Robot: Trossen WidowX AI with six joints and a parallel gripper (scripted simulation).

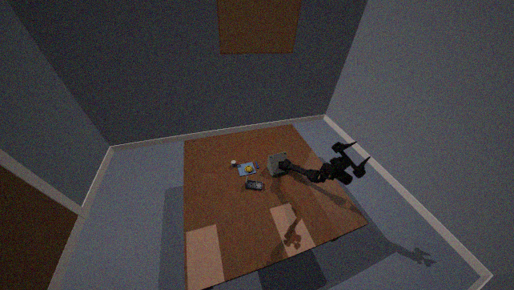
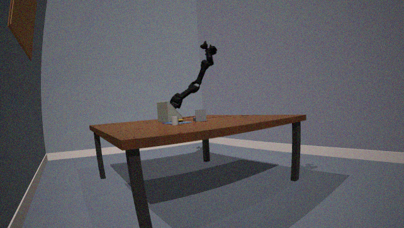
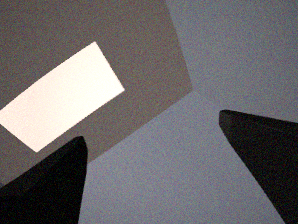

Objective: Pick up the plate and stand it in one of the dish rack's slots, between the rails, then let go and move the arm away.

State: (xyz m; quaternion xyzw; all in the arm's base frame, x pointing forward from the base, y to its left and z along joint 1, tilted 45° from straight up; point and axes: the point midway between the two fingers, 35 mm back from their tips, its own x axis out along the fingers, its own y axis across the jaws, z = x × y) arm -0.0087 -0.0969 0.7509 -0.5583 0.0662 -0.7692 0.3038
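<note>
Now: the yellow plate 69 cm below my gripper tip, 53 cm to the right of it and 39 cm ahead of it. Also, from my gripper tip: blue mat: 71 cm below, 54 cm to the right, 41 cm ahead; then grey dish rack: 69 cm below, 38 cm ahead, 36 cm to the right; then blue utensil: 70 cm below, 56 cm to the right, 30 cm ahead.
</note>
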